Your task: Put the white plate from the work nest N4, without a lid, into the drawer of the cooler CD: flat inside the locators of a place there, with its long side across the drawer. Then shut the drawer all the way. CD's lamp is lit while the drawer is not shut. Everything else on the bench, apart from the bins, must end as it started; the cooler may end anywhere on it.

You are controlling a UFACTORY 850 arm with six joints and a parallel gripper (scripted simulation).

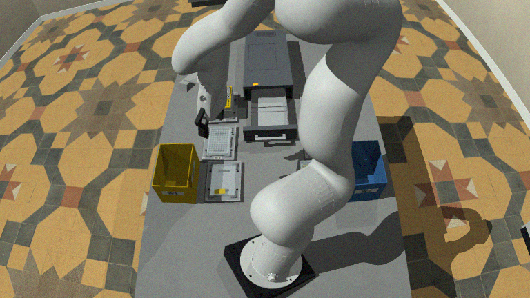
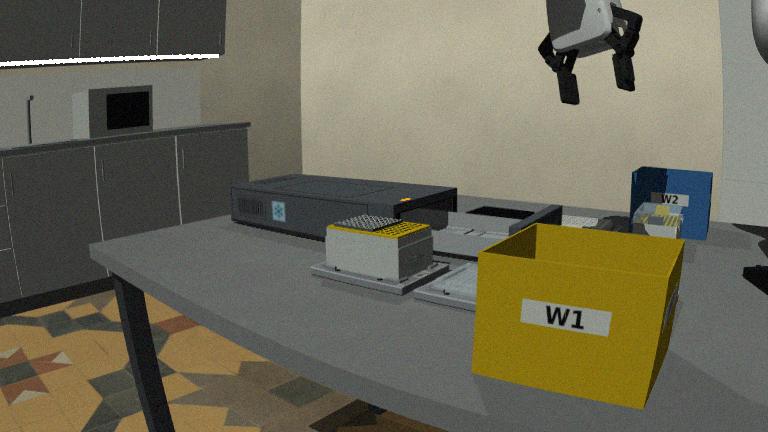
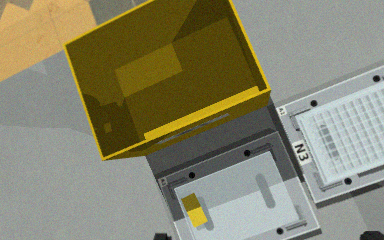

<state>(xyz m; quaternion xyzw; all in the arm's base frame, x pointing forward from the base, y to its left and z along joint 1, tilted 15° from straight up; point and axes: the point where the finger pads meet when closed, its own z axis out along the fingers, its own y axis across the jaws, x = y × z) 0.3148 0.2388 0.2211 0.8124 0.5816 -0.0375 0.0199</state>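
The white plate is 350 mm to the right of my hand, 250 mm below it and 150 mm ahead of it. From my hand the other things lie so: white well plate (250 mm below, 130 mm ahead, 30 mm to the left); yellow bin W1 (230 mm below, 160 mm to the left, 50 mm behind); lid (250 mm below, 40 mm behind, 10 mm to the right).
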